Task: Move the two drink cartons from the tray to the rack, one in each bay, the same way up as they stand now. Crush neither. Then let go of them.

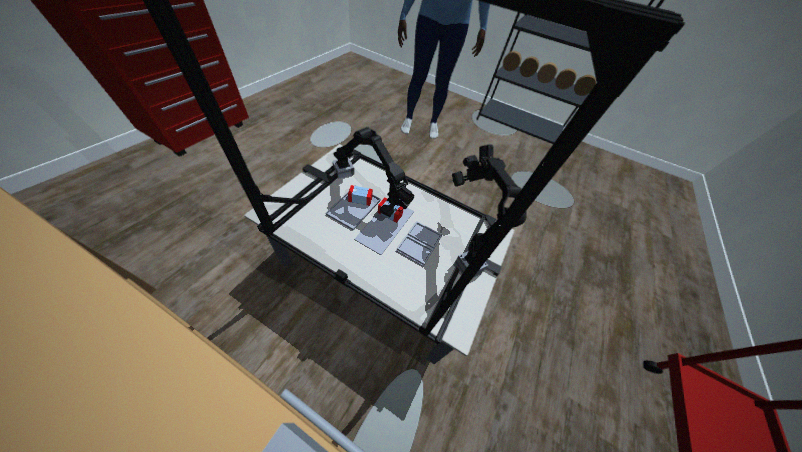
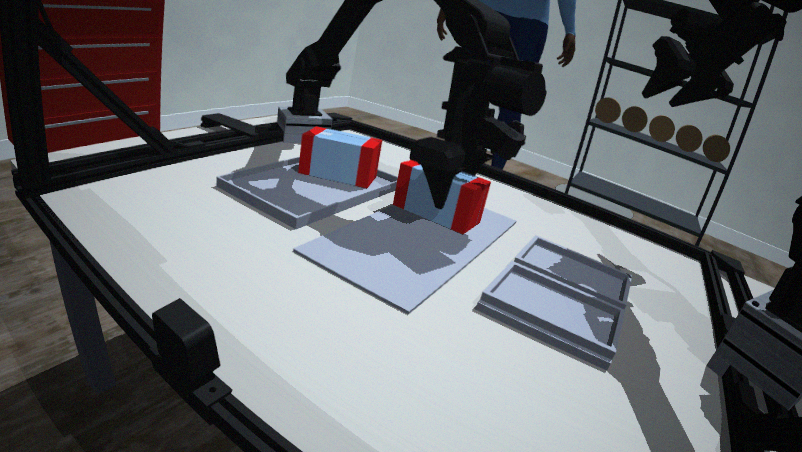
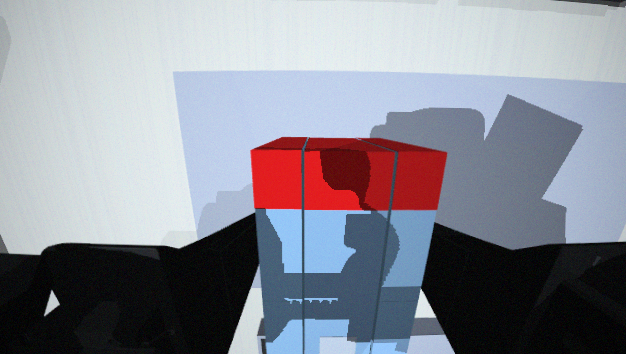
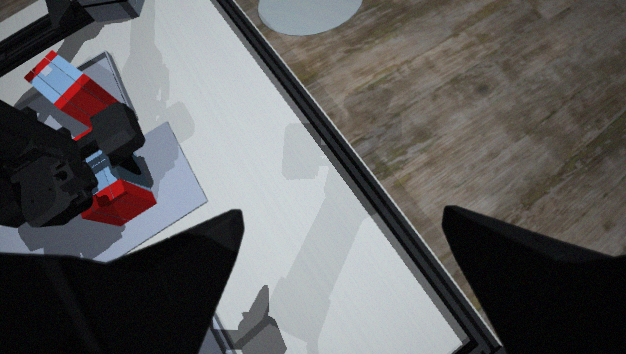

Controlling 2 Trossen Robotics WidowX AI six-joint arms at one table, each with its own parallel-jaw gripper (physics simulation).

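Where they show: left gripper, fingertip midpoint: [image 1: 393, 212] [image 2: 450, 202] [image 3: 330, 216] [image 4: 117, 186]; right gripper, fingertip midpoint: [image 2: 657, 100] [image 4: 342, 218]; left arm's base at its link origin: [image 1: 343, 164] [image 2: 304, 112]; right arm's base at its link origin: [image 2: 798, 319].
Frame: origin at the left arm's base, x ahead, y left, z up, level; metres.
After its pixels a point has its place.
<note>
Two drink cartons, light blue with red ends, lie on their sides. One carton [image 1: 360, 195] {x 0.283, y -0.007, z 0.015 m} [image 2: 338, 157] {x 0.286, y -0.009, z -0.008 m} rests in the grey tray [image 1: 343, 216] {x 0.335, y -0.123, z -0.049 m} [image 2: 256, 203] {x 0.368, y -0.150, z -0.048 m} at the left. The other carton [image 1: 389, 210] [image 2: 468, 204] {x 0.475, y 0.116, z -0.006 m} [image 3: 283, 182] {x 0.441, y 0.158, z 0.017 m} [image 4: 141, 204] {x 0.450, y 0.162, z -0.030 m} lies on a flat pale blue mat [image 1: 379, 239] {x 0.539, y -0.009, z -0.052 m} [image 2: 390, 269] {x 0.547, y -0.025, z -0.052 m} [image 3: 241, 105] {x 0.447, y 0.204, z -0.052 m} [image 4: 171, 197] {x 0.436, y 0.193, z -0.052 m}. My left gripper [image 1: 394, 206] {x 0.424, y 0.123, z -0.026 m} [image 2: 444, 188] {x 0.424, y 0.123, z -0.026 m} [image 3: 330, 216] {x 0.424, y 0.123, z -0.026 m} is open, with a finger on each side of this carton. The two-bay rack [image 1: 410, 258] {x 0.700, y 0.082, z -0.048 m} [image 2: 534, 332] {x 0.690, y 0.075, z -0.050 m} lies empty to the right. My right gripper [image 1: 458, 178] {x 0.512, y 0.426, z 0.198 m} [image 4: 342, 218] {x 0.512, y 0.426, z 0.198 m} is open and empty, high over the table's far right edge.
A black rail [image 4: 347, 168] {x 0.404, y 0.450, z -0.042 m} runs along the table edge. Black frame posts [image 1: 220, 130] {x 0.304, y -0.472, z 0.501 m} rise at the corners. A person [image 1: 440, 54] stands behind the table. A shelf unit [image 1: 520, 118] is at the back right and a red drawer cabinet [image 1: 202, 90] at the left.
</note>
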